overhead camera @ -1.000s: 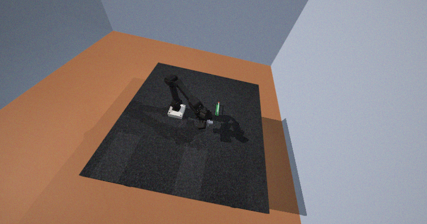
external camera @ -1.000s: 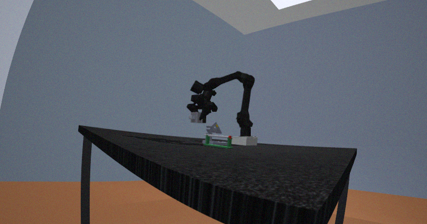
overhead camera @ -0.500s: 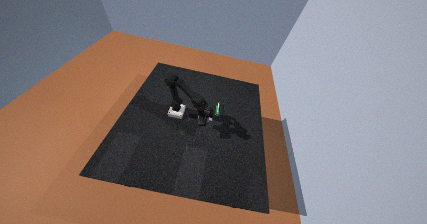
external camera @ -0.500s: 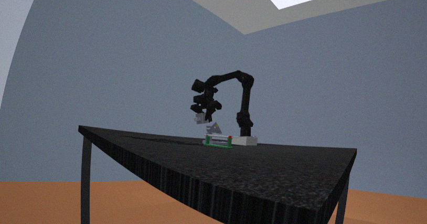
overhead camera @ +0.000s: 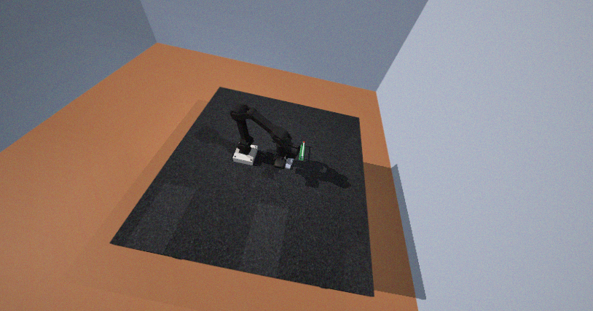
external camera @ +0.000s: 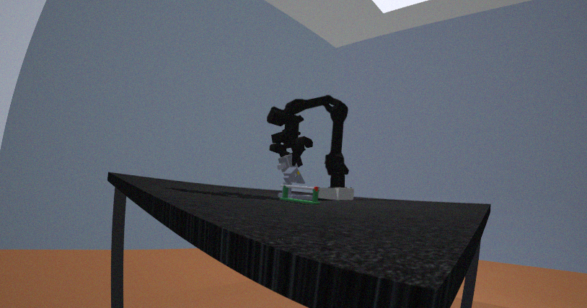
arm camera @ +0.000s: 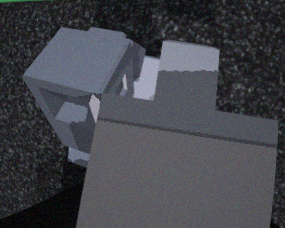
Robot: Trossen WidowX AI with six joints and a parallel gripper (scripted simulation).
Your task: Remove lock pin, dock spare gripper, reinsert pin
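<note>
The green cradle is 10 cm ahead of my gripper tip, 19 cm to the left of it and 10 cm below it. Round my gripper tip: spare gripper 1 cm above; grey mount 2 cm ahead, 6 cm to the left, 7 cm below.
</note>
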